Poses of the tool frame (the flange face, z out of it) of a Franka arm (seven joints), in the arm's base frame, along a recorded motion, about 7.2 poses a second.
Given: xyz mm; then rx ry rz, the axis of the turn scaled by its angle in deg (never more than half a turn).
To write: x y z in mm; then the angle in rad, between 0 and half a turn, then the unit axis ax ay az. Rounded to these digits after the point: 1 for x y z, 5 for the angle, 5 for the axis.
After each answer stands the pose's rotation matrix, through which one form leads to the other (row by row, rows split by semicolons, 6 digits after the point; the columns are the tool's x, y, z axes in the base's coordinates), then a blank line. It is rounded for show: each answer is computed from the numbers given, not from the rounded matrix.
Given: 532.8, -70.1, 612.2, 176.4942, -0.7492, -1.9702
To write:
532.8, -70.1, 612.2, 3.08062, 0.99993, -0.00424, -0.01116
0.999715 -0.007801 -0.022561; -0.009161 -0.998106 -0.060831; -0.022043 0.061021 -0.997893

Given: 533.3, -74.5, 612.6, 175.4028, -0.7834, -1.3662
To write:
533.3, -74.5, 612.6, 3.06148, 0.99996, -0.00447, -0.00779
0.999839 -0.008294 -0.015909; -0.009541 -0.996753 -0.079955; -0.015194 0.080093 -0.996672

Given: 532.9, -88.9, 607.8, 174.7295, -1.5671, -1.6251
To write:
532.9, -88.9, 607.8, 3.04986, 0.99992, -0.00897, -0.00930
0.999667 -0.017045 -0.019381; -0.018749 -0.995635 -0.091430; -0.017738 0.091763 -0.995623

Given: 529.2, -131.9, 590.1, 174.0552, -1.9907, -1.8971
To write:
529.2, -131.9, 590.1, 3.03822, 0.99988, -0.01144, -0.01090
0.999502 -0.021683 -0.022915; -0.023932 -0.994400 -0.102932; -0.020555 0.103429 -0.994424

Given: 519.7, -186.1, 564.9, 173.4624, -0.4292, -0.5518
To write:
519.7, -186.1, 564.9, 3.02751, 0.99999, -0.00247, -0.00318
0.999968 -0.004570 -0.006623; -0.005295 -0.993488 -0.113814; -0.006060 0.113846 -0.993480

